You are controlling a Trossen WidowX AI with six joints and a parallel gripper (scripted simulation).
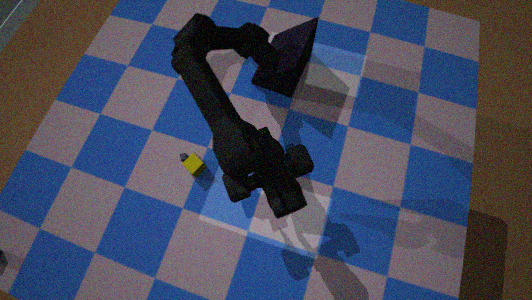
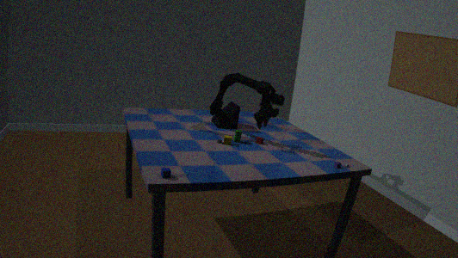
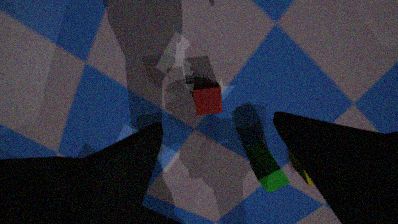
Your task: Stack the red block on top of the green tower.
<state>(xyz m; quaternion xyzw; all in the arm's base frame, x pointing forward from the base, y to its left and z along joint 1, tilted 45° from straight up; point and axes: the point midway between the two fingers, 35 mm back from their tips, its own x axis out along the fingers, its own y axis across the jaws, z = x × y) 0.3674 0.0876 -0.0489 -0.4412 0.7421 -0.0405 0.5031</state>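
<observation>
My gripper tip is now 8 cm above the red block. Also, from my gripper tip: yellow block 21 cm to the right, 8 cm below; small blue object 68 cm to the right, 40 cm ahead, 8 cm below; small grey piece 26 cm to the right, 9 cm below, 2 cm behind.
</observation>
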